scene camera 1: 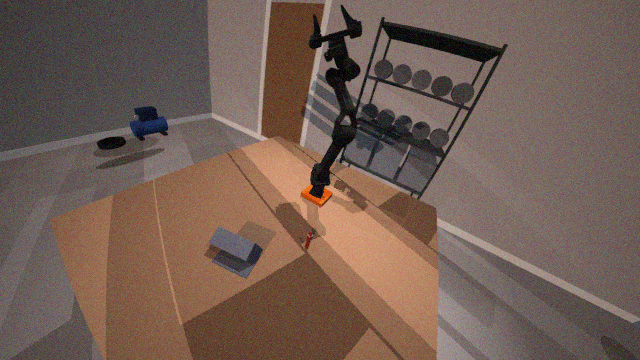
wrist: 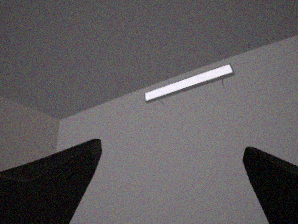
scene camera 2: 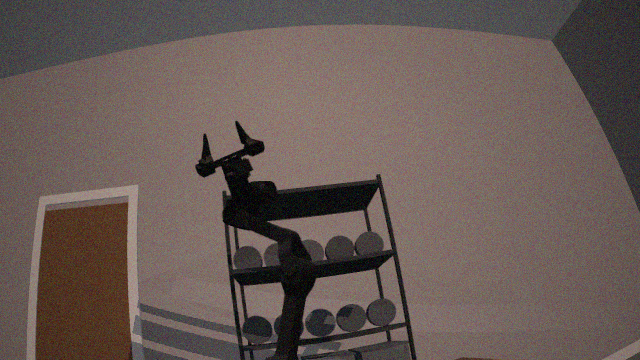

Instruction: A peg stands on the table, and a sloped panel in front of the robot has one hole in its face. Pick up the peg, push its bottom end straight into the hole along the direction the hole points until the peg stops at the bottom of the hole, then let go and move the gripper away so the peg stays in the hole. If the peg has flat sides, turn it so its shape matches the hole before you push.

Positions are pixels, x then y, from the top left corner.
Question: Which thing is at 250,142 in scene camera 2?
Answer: My gripper.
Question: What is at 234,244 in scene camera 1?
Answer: A grey sloped panel.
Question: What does my gripper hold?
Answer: Nothing.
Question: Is my gripper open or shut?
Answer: Open.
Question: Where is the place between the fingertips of my gripper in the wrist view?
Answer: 172,150
